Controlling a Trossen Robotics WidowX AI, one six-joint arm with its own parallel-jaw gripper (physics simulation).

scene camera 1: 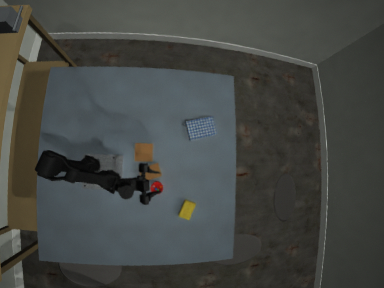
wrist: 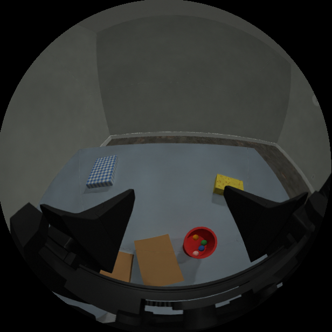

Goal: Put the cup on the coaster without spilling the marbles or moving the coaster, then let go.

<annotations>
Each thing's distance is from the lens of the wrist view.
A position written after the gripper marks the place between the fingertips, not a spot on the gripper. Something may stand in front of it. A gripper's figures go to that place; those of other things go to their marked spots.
gripper (wrist: 181, 192): 10 cm
red cup (wrist: 189, 245): 30 cm
</annotations>
